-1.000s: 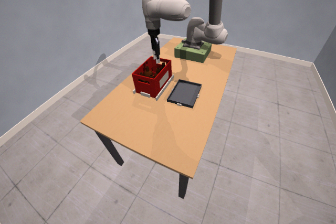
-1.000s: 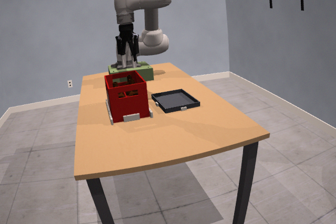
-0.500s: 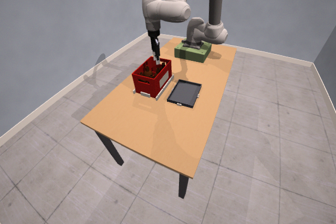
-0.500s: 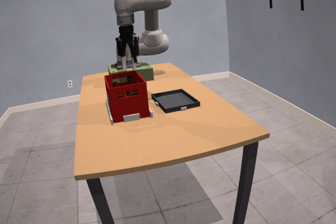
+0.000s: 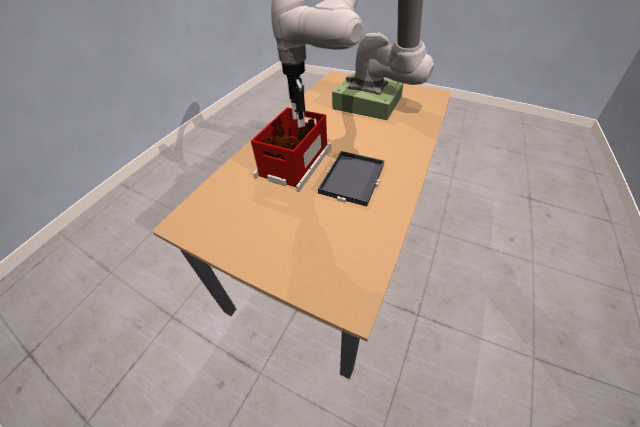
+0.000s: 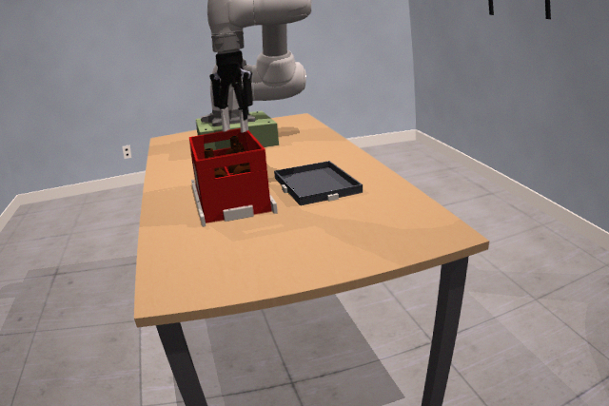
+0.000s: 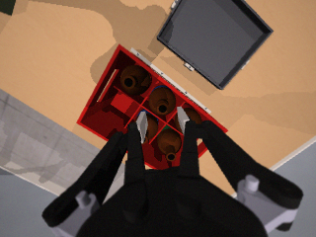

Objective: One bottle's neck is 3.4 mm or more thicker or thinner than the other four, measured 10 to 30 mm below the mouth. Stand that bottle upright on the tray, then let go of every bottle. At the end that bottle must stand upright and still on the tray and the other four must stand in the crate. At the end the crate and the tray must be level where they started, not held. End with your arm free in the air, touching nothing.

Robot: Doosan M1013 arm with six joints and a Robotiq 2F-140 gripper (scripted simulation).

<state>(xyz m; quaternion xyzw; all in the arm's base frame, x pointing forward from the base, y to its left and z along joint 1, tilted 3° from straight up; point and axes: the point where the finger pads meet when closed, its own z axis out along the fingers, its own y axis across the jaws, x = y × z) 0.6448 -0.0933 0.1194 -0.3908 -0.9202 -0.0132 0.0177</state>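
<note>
Right now the red crate is 150 mm below my hand and 40 mm to the right of it. From my hand the other things lie so: dark grey tray: 220 mm to the left, 220 mm below, 10 mm ahead; glass bottle: 140 mm below, 90 mm to the right, 90 mm ahead.
</note>
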